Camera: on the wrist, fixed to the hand. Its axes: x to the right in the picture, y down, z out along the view.
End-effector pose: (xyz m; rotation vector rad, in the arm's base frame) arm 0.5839 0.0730 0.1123 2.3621 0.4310 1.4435
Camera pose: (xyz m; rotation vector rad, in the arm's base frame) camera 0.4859 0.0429 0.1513 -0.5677 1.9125 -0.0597
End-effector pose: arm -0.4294 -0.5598 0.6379 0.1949 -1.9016 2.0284
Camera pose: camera -0.4049 -0.4658 0.5868 1.1458 0.0799 -0.4559
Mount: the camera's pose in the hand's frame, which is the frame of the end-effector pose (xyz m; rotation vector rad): -0.0248 0.0361 -0.1006 -0.2451 0.4847 -3.0894
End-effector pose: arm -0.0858 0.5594 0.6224 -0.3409 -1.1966 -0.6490
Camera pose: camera 0.0067 0.5372 0.5677 -1.4612 0.0399 2.2692
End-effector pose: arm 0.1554 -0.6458 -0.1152 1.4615 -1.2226 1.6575
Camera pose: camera 0.0872 -0.5650 -0.1446 0.7381 1.1886 -0.5458
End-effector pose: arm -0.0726 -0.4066 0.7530 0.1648 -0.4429 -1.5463
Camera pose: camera -0.0005 -0.3983 0.6707 -0.5654 -0.5305 1.5626
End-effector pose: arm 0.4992 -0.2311 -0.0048 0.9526 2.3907 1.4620
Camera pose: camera 0.4875 -0.3087 0.0719 -2.2275 0.7468 0.0615
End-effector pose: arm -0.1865 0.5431 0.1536 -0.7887 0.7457 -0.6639
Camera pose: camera -0.2711 0.5433 0.0837 0.9136 0.5433 2.0948
